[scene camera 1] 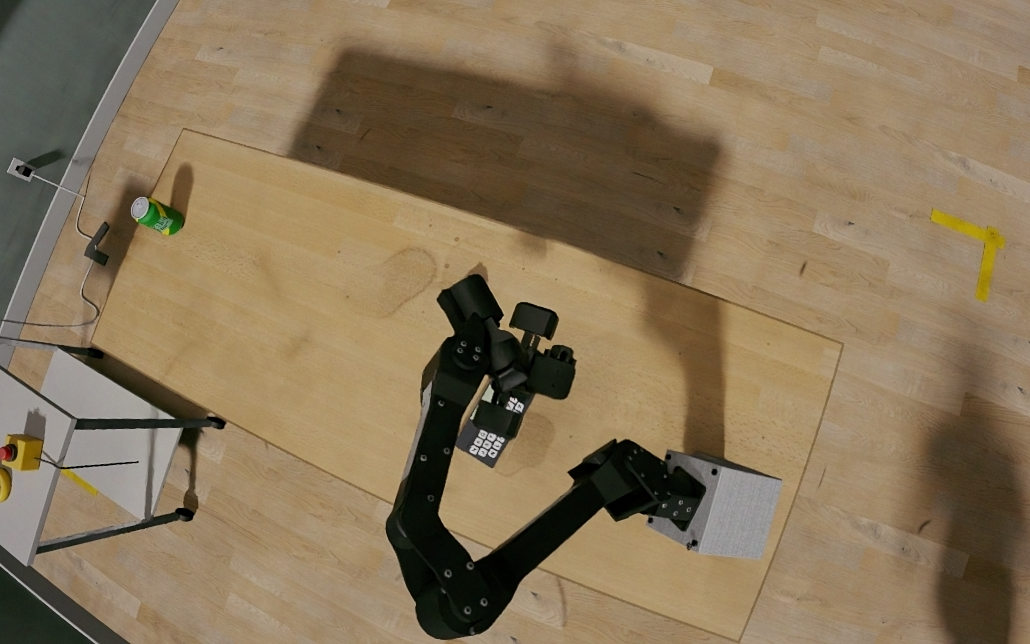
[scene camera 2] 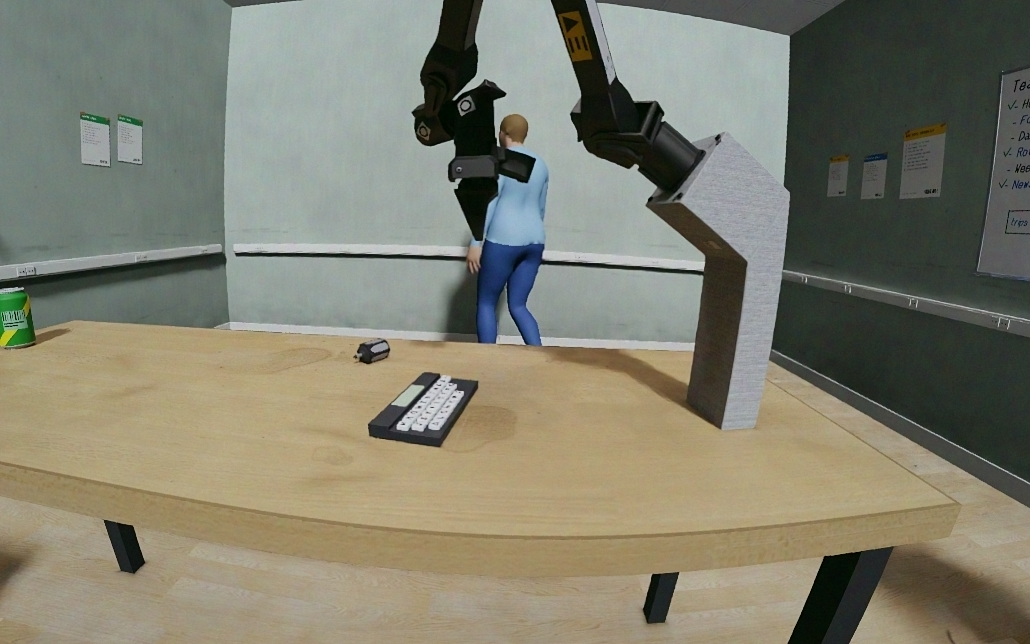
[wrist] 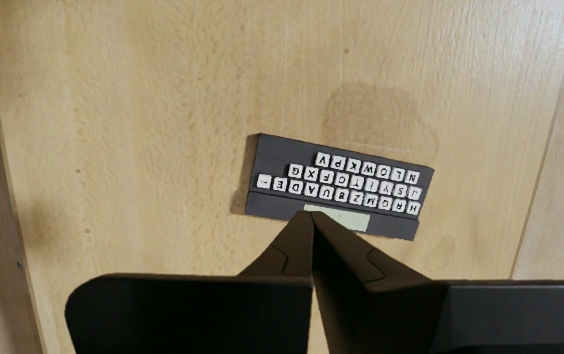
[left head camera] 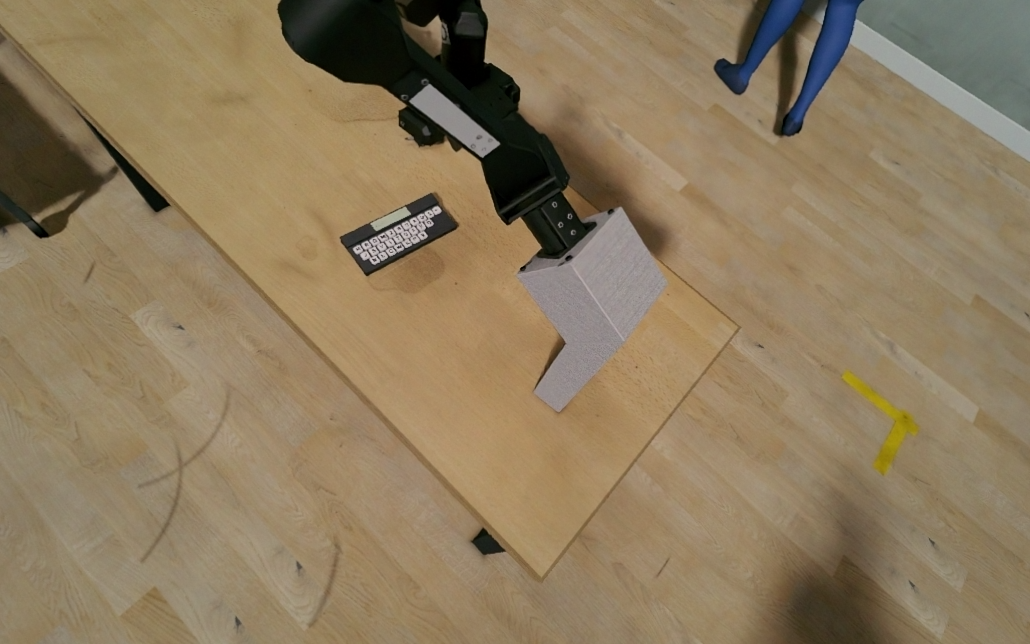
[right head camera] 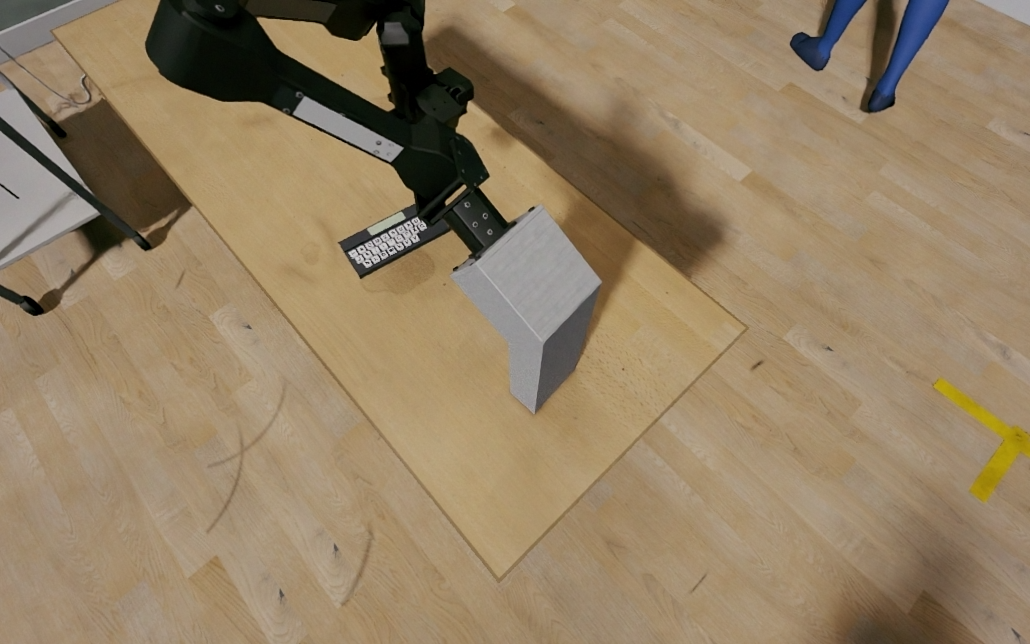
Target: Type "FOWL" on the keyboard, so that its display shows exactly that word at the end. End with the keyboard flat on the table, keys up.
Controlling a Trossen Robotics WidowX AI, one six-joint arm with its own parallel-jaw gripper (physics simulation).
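Observation:
The dark keyboard [left head camera: 398, 236] [right head camera: 379, 248] [scene camera 2: 431, 413] [wrist: 272, 157] lies flat on the table, keys up. It is partly hidden by the arm in scene camera 1. In the wrist view it appears upside down; the F key [wrist: 326, 177] is in the middle row, and the L key [wrist: 398, 174], O key [wrist: 383, 172] and W key [wrist: 368, 169] are side by side in another row. I cannot read any letters on its pale display [left head camera: 391, 218] [scene camera 2: 407, 395] [wrist: 350, 220]. My gripper [scene camera 2: 478, 238] [wrist: 308, 222] is shut and empty, pointing down high above the table. Its tips overlap the display's edge in the wrist view.
The arm is mounted on a grey angled stand [left head camera: 607, 288] [right head camera: 535, 288] [scene camera 1: 736, 505] [scene camera 2: 759, 227]. A small dark object [scene camera 2: 372, 350] lies behind the keyboard in scene camera 2. A green can [scene camera 1: 157, 216] [scene camera 2: 15, 318] stands at the table's far end. A person [scene camera 2: 518, 197] stands beyond the table.

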